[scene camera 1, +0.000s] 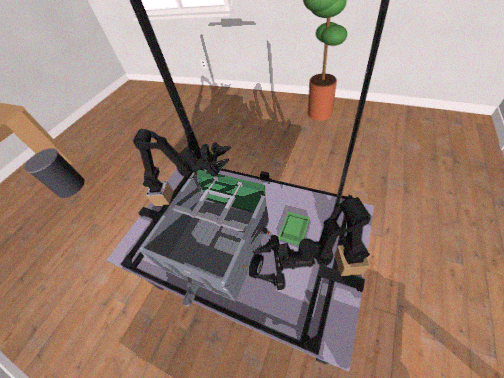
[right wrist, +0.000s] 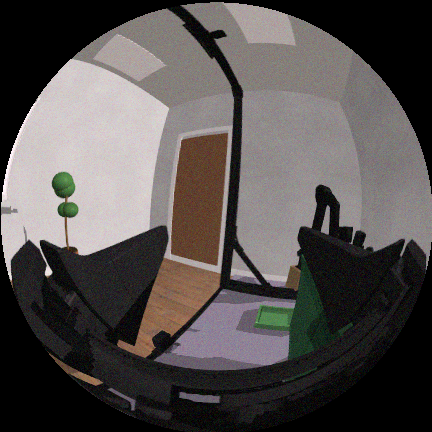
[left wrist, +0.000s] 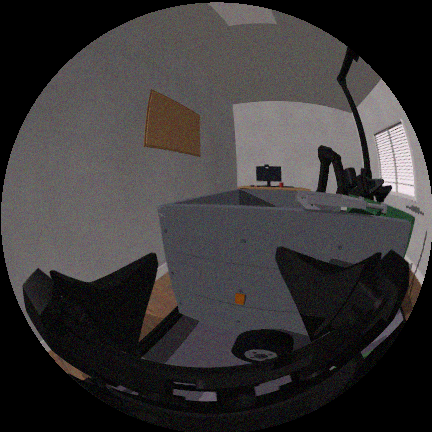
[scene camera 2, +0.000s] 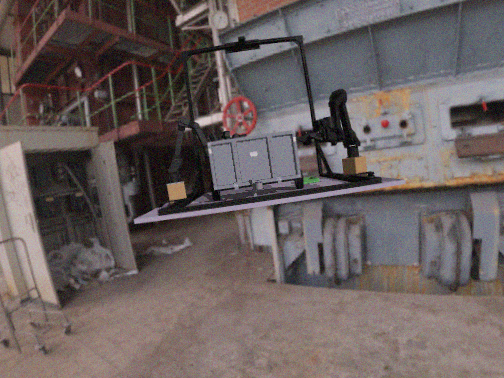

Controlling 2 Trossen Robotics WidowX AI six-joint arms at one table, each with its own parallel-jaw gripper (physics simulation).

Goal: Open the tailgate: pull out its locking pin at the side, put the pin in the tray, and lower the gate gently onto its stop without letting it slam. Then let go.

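Frame: origin at the left arm's base, x ahead, y left, z up, level; centimetres.
Seen in the pictures: left gripper, fingertip midpoint: (scene camera 1: 253, 263) (left wrist: 217, 257) (scene camera 2: 302, 136); right gripper, fingertip midpoint: (scene camera 1: 229, 153) (right wrist: 236, 233) (left wrist: 387, 183) (scene camera 2: 244, 135); left arm's base, link origin: (scene camera 1: 353, 255) (scene camera 2: 353, 157); right arm's base, link origin: (scene camera 1: 156, 187) (scene camera 2: 175, 182).
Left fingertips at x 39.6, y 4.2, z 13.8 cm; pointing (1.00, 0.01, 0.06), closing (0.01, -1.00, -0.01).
Pixels of each thing's middle, then the offset from my left fingertips to it. "spot": a spot on its surface instead.
- green tray, body centre: (right wrist: 277, 317) (scene camera 1: 294, 228) (scene camera 2: 306, 180) dy -25.5, dx -19.1, dz -24.3 cm
- wheel, body centre: (left wrist: 262, 348) (scene camera 1: 256, 265) (scene camera 2: 298, 178) dy -6.9, dx +0.8, dz -20.2 cm
- hitch, surface spot: (scene camera 1: 189, 293) spot: dy +3.3, dx +29.3, dz -16.7 cm
The green tailgate (scene camera 1: 254, 194) (left wrist: 407, 227) (right wrist: 301, 322) stands at the back end of the grey trailer (scene camera 1: 190, 269) (scene camera 2: 227, 165) (left wrist: 205, 235). It looks roughly upright; its exact tilt is hard to tell. The locking pin cannot be made out. The green tray (scene camera 1: 283, 227) (scene camera 2: 311, 180) (right wrist: 272, 327) lies on the lilac table top, right of the trailer in scene camera 1; no pin can be made out in it. My left gripper (scene camera 1: 258, 263) (left wrist: 217, 257) is open and empty, beside the trailer's side near the wheel. My right gripper (scene camera 1: 227, 155) (right wrist: 236, 233) is open and empty, near the tailgate's left end in scene camera 1.
Pale rails (scene camera 1: 232, 200) lie across the trailer's top. A wheel (scene camera 1: 256, 265) (left wrist: 262, 345) sticks out under its side. The black frame's posts (scene camera 1: 167, 75) (scene camera 1: 361, 105) rise at the table's back corners. A hitch (scene camera 1: 189, 293) juts from the trailer's front. A potted plant (scene camera 1: 321, 97) stands beyond.
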